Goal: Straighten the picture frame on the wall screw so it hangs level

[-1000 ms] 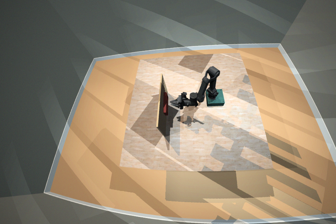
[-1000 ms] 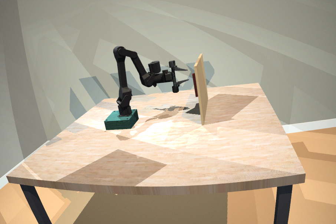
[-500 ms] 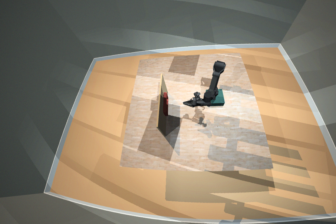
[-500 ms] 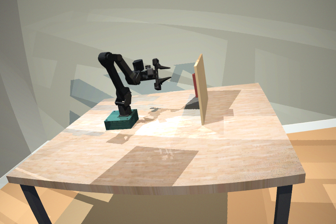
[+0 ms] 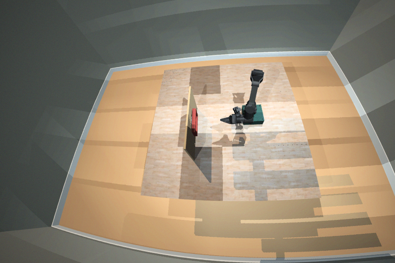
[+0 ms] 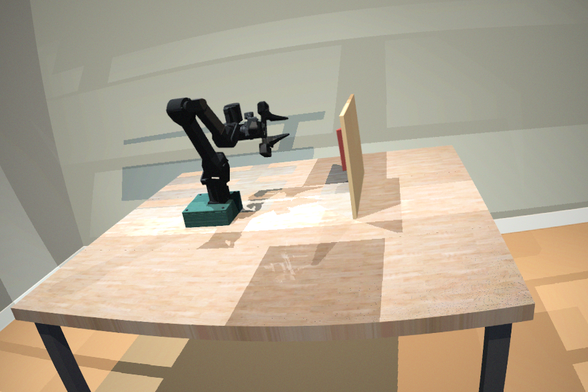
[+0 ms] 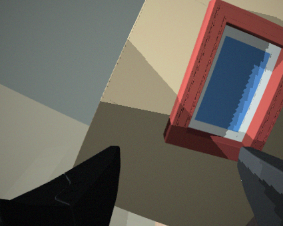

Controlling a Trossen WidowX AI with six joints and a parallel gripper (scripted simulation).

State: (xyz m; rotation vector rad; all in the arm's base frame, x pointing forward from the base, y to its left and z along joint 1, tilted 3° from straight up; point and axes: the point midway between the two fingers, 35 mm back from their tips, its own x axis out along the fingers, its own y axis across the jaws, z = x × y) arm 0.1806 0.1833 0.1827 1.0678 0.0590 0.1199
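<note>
My gripper tip is now 200 mm short of the picture frame, 90 mm above it and 10 mm to the left of it. The rest, counted from my gripper tip: wall panel: 210 mm ahead, 100 mm below.
</note>
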